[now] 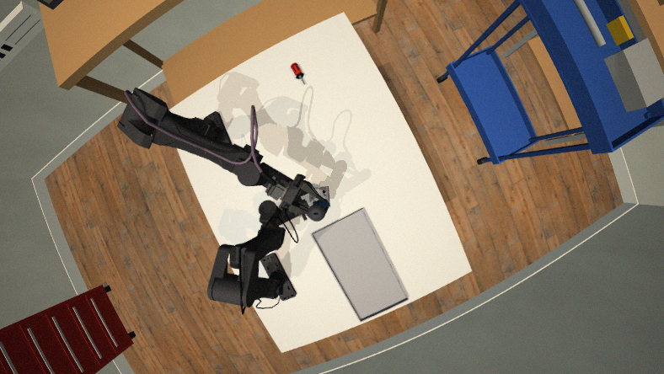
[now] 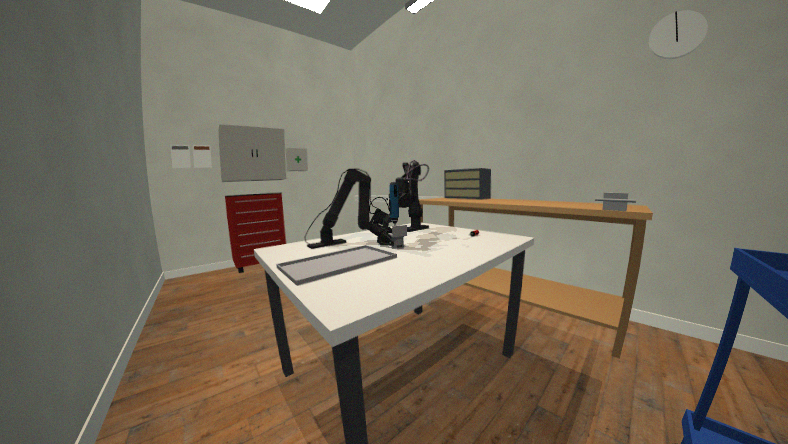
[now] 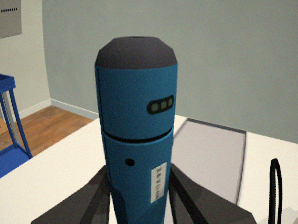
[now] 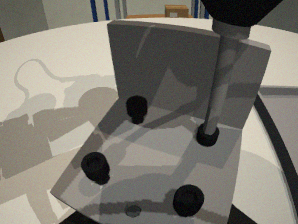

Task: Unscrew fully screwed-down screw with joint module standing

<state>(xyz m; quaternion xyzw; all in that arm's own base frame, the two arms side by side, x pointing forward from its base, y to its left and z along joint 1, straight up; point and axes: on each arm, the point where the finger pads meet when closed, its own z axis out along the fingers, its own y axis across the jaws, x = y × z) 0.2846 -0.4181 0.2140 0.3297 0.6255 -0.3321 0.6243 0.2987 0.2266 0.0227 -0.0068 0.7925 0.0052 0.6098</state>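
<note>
The grey bracket lies 50 mm above my right hand. From my right hand the other things lie so: flat grey tray 320 mm to the right, 40 mm ahead, 20 mm below; then red-handled screwdriver 470 mm to the left, 110 mm ahead, 10 mm below.
</note>
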